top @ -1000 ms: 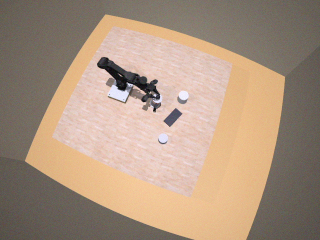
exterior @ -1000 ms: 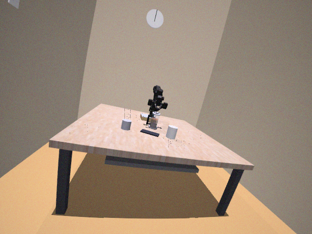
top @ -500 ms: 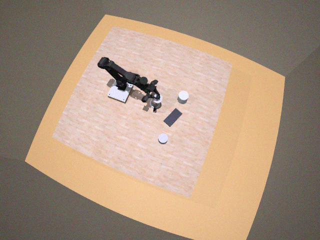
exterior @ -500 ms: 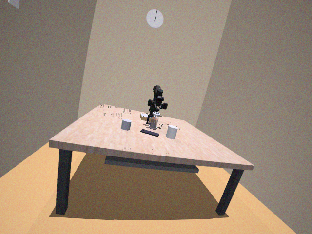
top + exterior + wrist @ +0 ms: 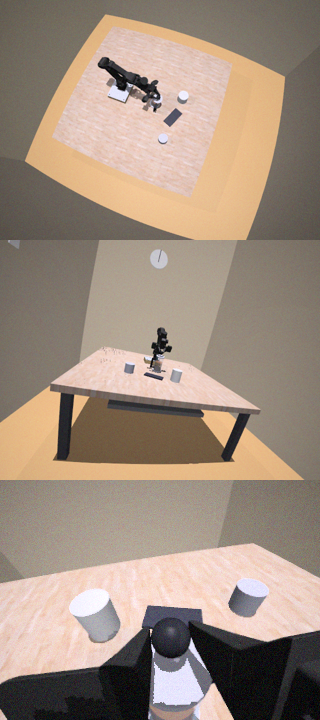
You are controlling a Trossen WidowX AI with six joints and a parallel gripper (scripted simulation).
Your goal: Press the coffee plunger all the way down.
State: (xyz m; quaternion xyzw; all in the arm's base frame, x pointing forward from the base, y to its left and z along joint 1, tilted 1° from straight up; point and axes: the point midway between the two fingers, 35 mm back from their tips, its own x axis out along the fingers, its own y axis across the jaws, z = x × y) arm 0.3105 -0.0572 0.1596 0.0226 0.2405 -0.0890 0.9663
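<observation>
My gripper tip is 20 mm past the coffee press, 10 mm to the left of it and 90 mm above it. Round my gripper tip: flat dark slab 140 mm ahead, 60 mm to the right, 180 mm below.
</observation>
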